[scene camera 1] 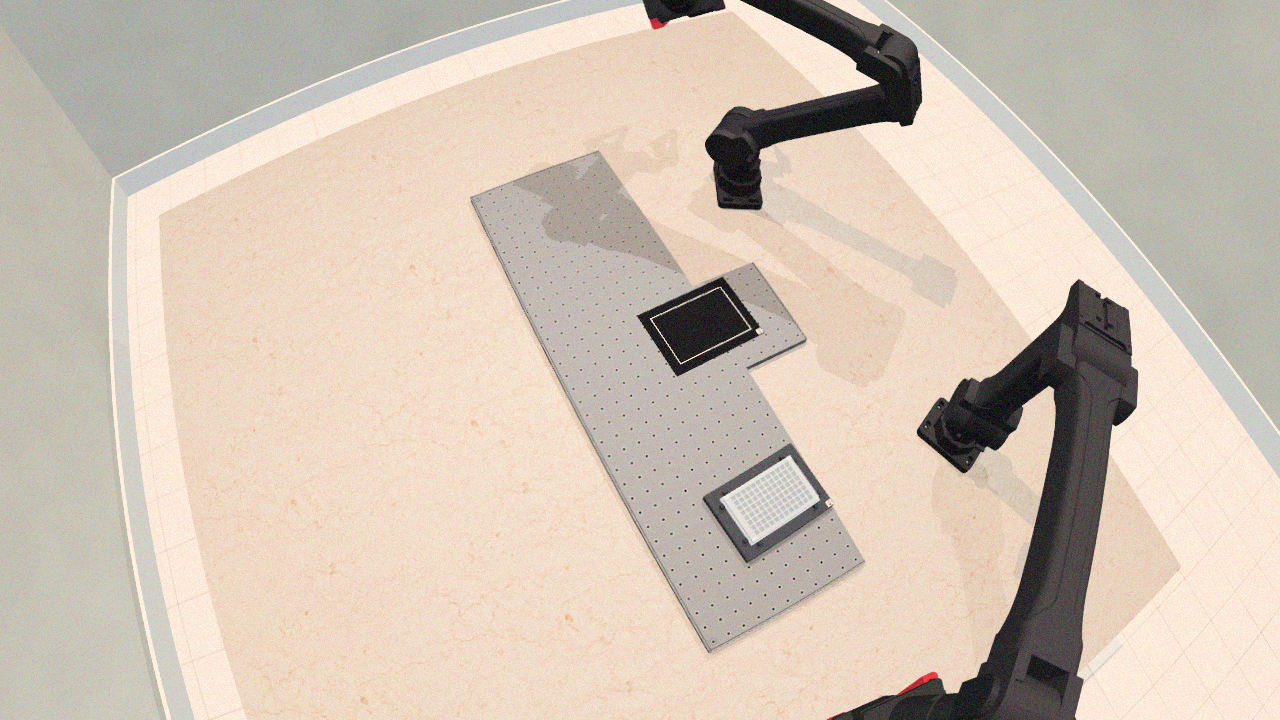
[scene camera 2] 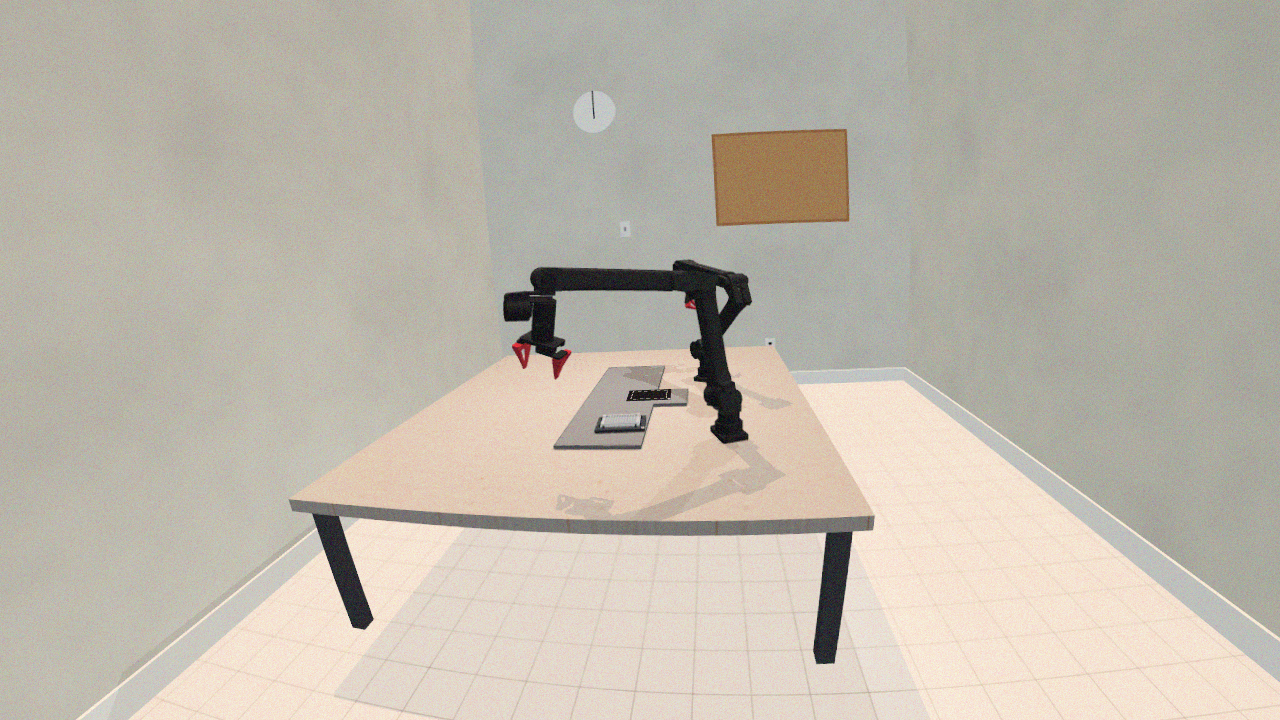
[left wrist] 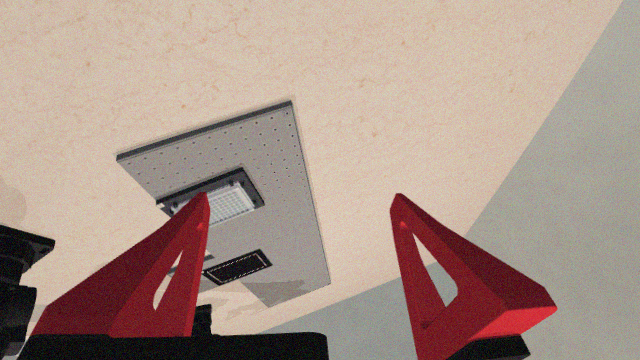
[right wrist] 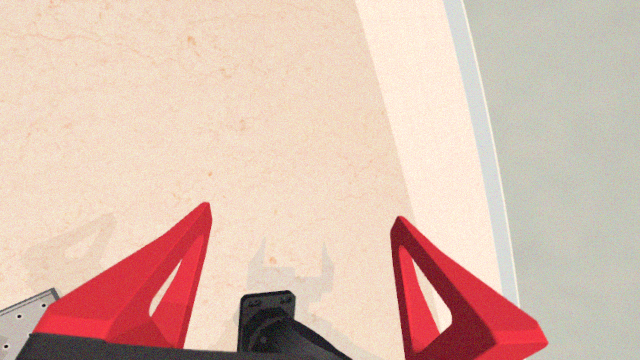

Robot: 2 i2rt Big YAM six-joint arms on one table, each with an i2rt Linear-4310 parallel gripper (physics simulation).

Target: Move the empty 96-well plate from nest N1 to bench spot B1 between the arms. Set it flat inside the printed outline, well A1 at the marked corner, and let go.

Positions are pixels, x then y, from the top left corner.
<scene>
my left gripper: open, holds nothing
my right gripper: open, holds nothing
a white well plate (scene camera 1: 765, 503): on a dark nest (scene camera 1: 712, 499)
</scene>
